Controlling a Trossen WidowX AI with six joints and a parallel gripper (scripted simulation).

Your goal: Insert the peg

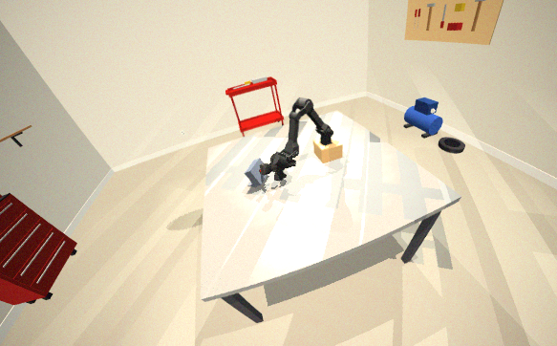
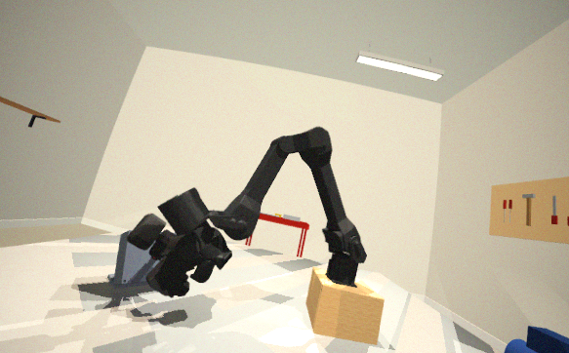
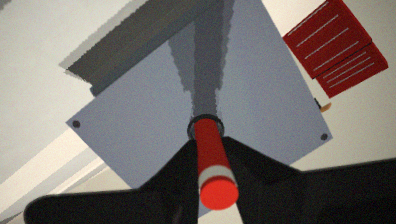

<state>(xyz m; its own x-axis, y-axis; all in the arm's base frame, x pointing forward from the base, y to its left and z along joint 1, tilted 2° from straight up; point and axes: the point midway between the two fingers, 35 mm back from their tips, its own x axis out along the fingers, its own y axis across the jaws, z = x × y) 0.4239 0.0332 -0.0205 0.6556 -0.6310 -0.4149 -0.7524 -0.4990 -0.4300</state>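
The round red peg is 1 cm behind my gripper tip and 1 cm to the left of it. The rest, counted from my gripper tip: sloped panel (3 cm ahead, 3 cm to the right, 2 cm below).
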